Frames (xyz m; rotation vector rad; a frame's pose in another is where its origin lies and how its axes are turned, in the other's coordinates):
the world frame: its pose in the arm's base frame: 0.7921 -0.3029 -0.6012 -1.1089 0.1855 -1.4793
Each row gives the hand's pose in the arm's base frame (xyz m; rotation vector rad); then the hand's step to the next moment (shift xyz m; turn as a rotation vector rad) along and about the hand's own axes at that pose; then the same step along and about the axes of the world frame.
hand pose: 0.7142 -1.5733 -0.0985 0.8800 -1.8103 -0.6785
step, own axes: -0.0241 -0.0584 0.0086 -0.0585 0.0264 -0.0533
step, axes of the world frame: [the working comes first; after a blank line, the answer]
step, axes of the arm's base frame: 0.0140 -0.0139 -0.0606 0.0578 0.0594 0.0094

-0.0170 0.0543 -0.0288 -0.0351 0.0173 0.0737
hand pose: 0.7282 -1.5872 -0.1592 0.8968 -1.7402 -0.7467
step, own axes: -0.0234 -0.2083 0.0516 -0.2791 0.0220 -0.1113
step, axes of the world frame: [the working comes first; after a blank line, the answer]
step, axes of the arm's base frame: 0.0032 -0.0878 -0.1972 0.1636 0.2385 -0.0843

-0.0270 0.1590 -0.1435 -0.2153 0.1047 0.1829
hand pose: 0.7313 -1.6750 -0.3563 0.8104 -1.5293 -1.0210
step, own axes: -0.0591 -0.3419 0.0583 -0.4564 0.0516 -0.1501
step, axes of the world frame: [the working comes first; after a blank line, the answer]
step, axes of the arm's base frame: -0.0535 -0.0731 -0.3400 0.2365 0.4023 -0.1254

-0.1227 0.2122 -0.2524 -0.3613 0.1382 0.2896
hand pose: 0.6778 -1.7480 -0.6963 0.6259 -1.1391 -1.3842
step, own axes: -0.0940 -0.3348 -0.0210 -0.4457 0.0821 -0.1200
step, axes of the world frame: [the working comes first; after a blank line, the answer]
step, axes of the arm's base frame: -0.1082 0.0324 -0.3296 0.2210 0.4048 -0.0841

-0.2154 0.1392 -0.2358 -0.3449 0.0990 0.3017
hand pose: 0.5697 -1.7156 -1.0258 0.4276 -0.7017 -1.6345
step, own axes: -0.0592 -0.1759 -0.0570 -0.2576 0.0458 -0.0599
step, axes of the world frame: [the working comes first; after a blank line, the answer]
step, axes of the arm's base frame: -0.0850 0.0586 -0.1644 0.1205 0.2360 -0.0426

-0.1485 0.0366 -0.1195 -0.1992 0.0477 0.1734
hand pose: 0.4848 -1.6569 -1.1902 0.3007 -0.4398 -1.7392
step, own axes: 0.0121 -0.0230 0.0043 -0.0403 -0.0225 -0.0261
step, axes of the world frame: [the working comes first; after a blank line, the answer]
step, axes of the arm's base frame: -0.0246 -0.0073 -0.0060 0.0000 0.0399 -0.0349

-0.0012 -0.0109 -0.0240 -0.0515 0.0128 0.0003
